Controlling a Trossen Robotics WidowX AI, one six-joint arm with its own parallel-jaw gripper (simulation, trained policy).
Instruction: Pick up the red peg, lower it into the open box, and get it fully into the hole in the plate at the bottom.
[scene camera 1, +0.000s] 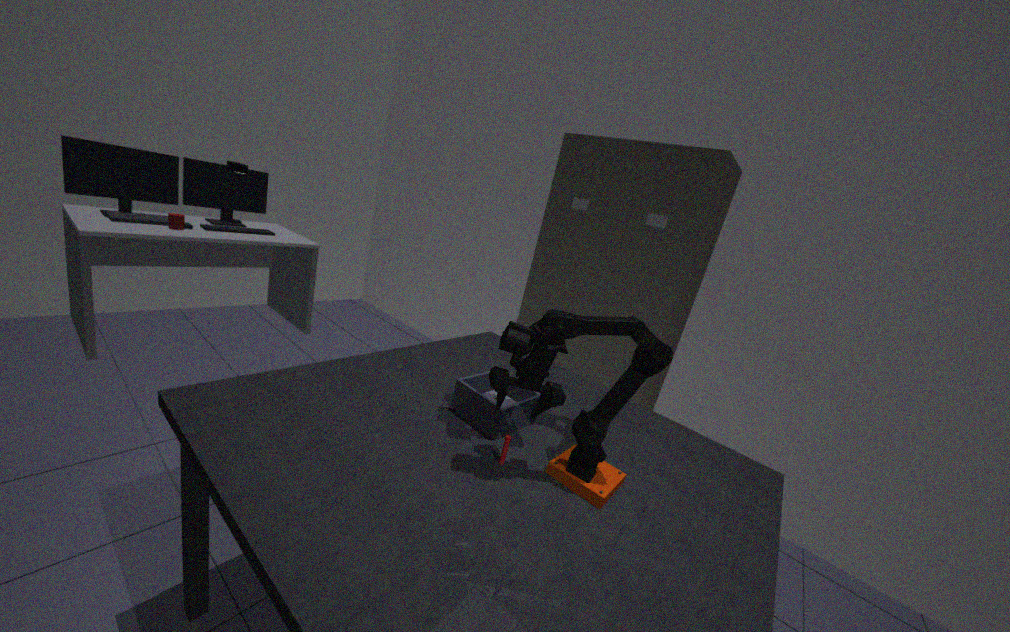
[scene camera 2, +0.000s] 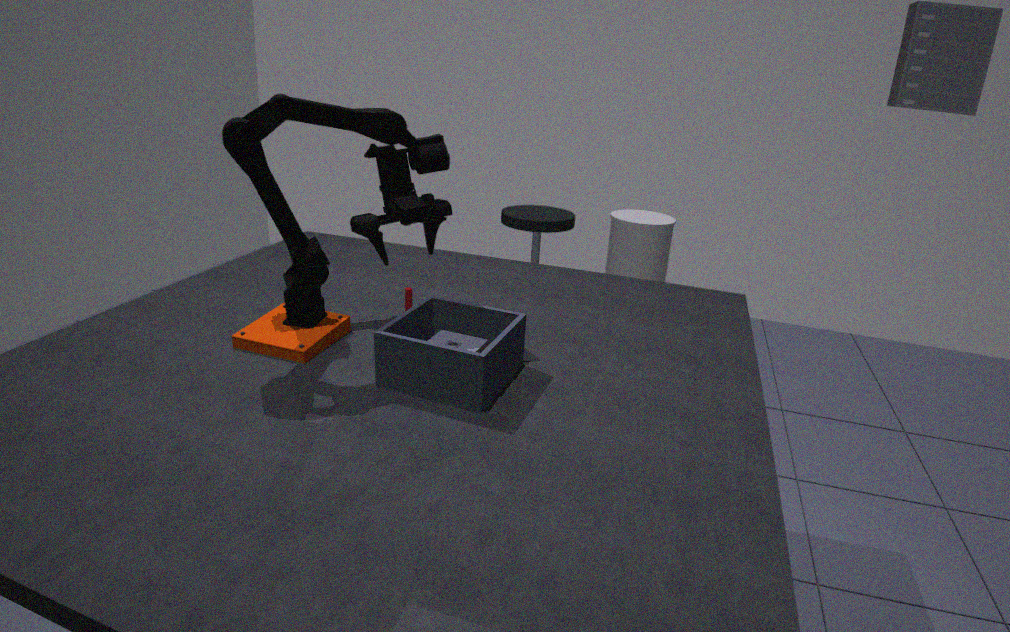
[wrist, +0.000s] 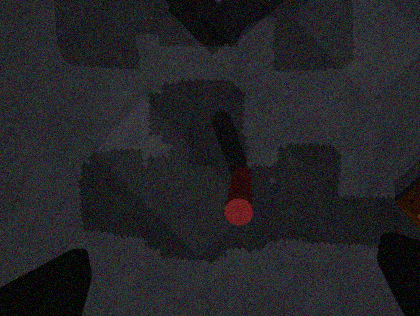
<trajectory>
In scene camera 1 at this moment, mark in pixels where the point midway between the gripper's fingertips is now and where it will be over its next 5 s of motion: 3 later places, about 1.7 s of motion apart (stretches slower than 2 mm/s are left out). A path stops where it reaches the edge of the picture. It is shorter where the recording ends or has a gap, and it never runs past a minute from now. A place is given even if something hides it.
My gripper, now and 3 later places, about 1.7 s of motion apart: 514, 413; 505, 453; 501, 388; 485, 384
</trajectory>
